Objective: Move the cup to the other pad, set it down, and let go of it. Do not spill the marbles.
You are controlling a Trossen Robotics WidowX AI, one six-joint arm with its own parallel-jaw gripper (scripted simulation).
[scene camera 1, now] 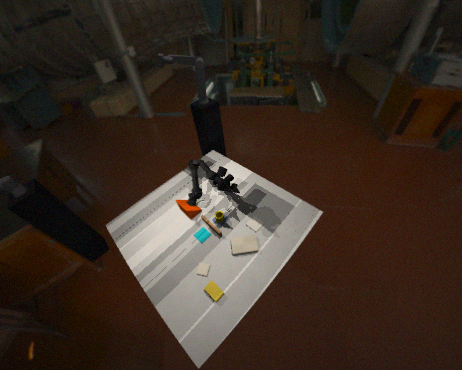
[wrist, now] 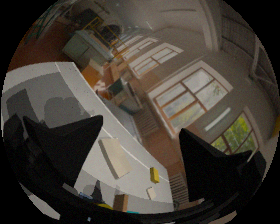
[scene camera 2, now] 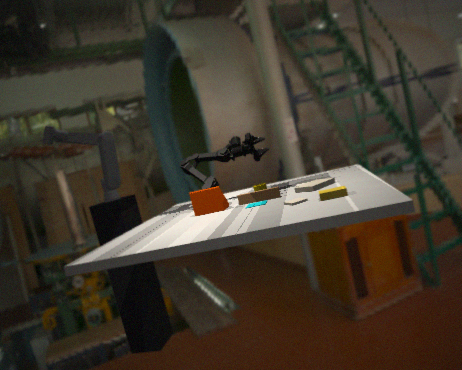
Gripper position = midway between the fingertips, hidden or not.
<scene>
My gripper (wrist: 142,126) is open, holding nothing. Also in view: a beige slab (wrist: 111,149).
</scene>
